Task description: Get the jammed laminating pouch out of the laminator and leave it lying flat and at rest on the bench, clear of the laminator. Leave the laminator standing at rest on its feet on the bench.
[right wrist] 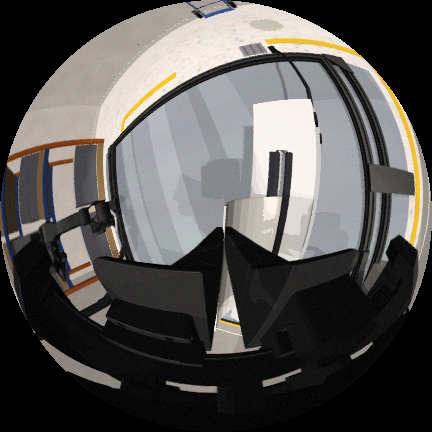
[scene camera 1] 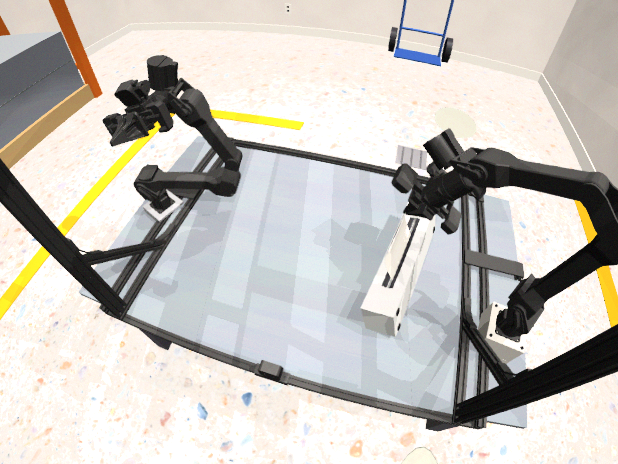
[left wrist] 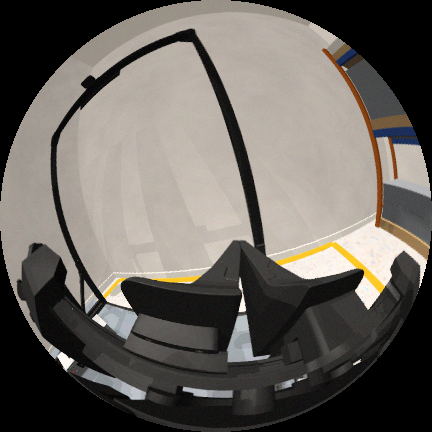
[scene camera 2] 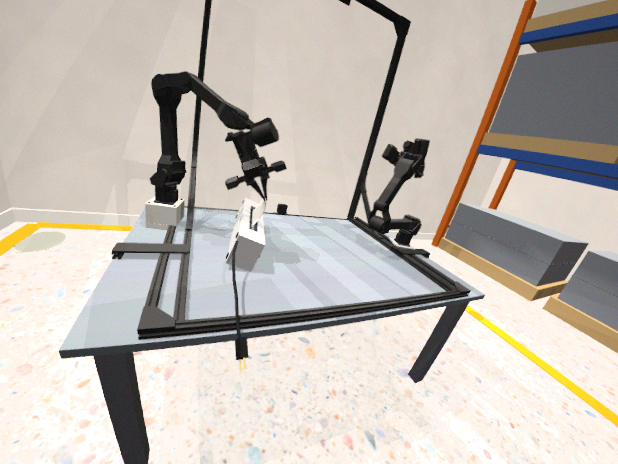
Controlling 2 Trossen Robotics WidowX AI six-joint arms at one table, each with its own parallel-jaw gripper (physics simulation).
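Places are measured from the left arm's base along level axes (x up, y back, z right), in millimetres.
Pixels of known places: left gripper, fingertip midpoint: (right wrist: 64,281) (scene camera 1: 111,144) (left wrist: 237,245); right gripper, fingertip midpoint: (right wrist: 222,232) (scene camera 1: 404,212) (scene camera 2: 265,200); left arm's base at its link origin: (right wrist: 112,219) (scene camera 1: 162,203) (scene camera 2: 402,243); right arm's base at its link origin: (scene camera 1: 508,326) (scene camera 2: 166,201).
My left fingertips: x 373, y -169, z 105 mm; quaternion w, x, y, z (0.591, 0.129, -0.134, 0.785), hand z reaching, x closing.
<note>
Ahead of a thing's pixels: the offset from my left fingertips to its middle. "pt": to the spot under its first point. Level surfaces: height alone.
The white laminator (scene camera 1: 381,304) (scene camera 2: 251,241) (right wrist: 285,125) is over the right part of the bench {dx -401 mm} (scene camera 1: 250,280) (scene camera 2: 330,280) in scene camera 1. It looks tilted; whether its feet touch the bench is hidden. The pale laminating pouch {dx -310, dy -535, dz -342 mm} (scene camera 1: 399,246) (scene camera 2: 259,214) (right wrist: 250,220) stands bent out of the long dark slot, its lower part inside. My right gripper (scene camera 1: 416,212) (scene camera 2: 265,198) (right wrist: 222,232) is shut on the pouch at the slot's far end in scene camera 1. My left gripper (scene camera 1: 113,141) (left wrist: 237,245) is shut and empty, raised far from the laminator.
The laminator's black cord (scene camera 2: 236,300) (right wrist: 300,75) runs over the bench edge, and its plug {dx -403, dy -452, dz -800 mm} (scene camera 2: 241,348) hangs below. Black frame rails (scene camera 1: 320,161) (scene camera 2: 310,312) border the work area. A flat black bracket {pt dx -377, dy -762, dz -533 mm} (scene camera 1: 494,264) (scene camera 2: 150,248) crosses the side rails near the right arm's base.
</note>
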